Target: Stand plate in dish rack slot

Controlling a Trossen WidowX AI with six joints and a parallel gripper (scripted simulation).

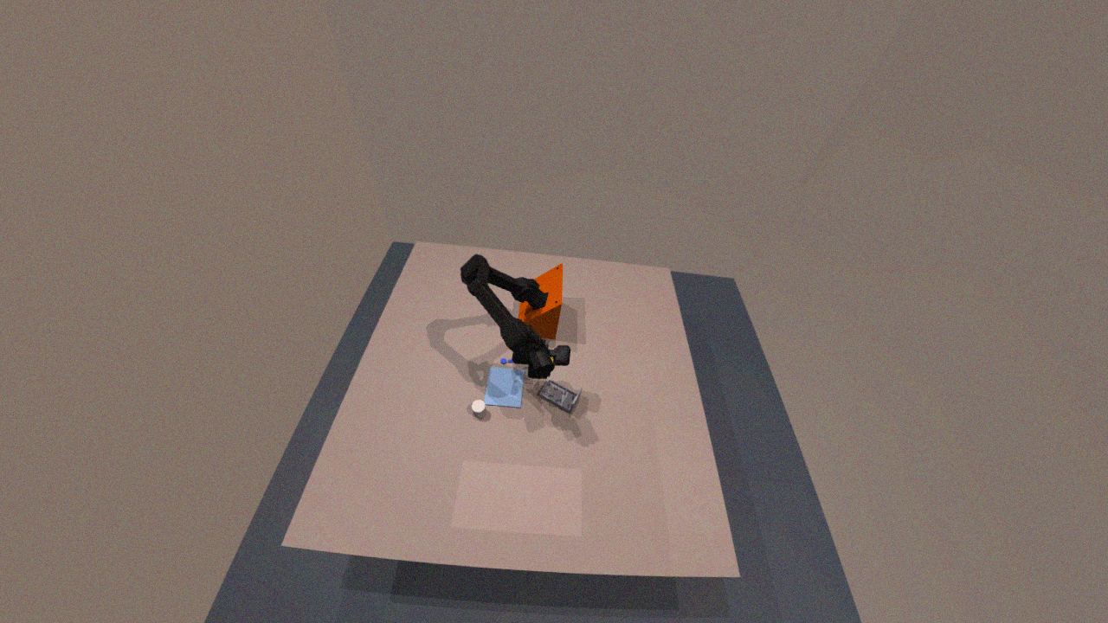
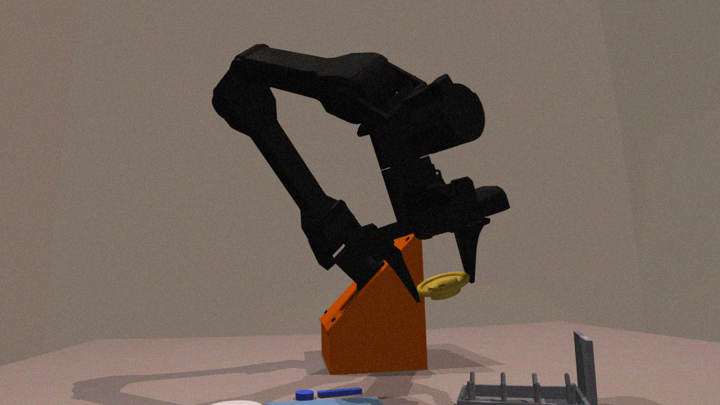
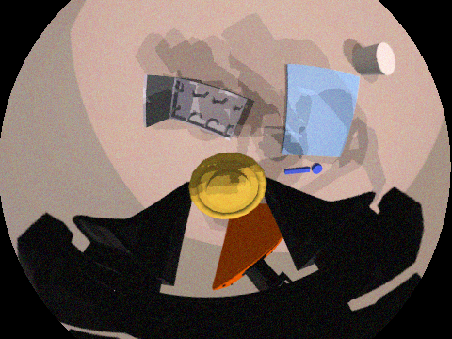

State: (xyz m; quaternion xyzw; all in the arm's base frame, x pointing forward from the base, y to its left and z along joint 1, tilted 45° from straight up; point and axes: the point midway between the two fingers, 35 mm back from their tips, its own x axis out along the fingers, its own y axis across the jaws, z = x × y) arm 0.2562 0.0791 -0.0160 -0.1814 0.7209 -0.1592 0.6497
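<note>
My gripper tip is 5 cm short of the grey dish rack, 6 cm to the right of it and 10 cm above it. Also, from my gripper tip: yellow plate (1 cm above); then white cup (17 cm ahead, 20 cm to the right, 10 cm below); then blue spoon (5 cm behind, 15 cm to the right, 12 cm below).
</note>
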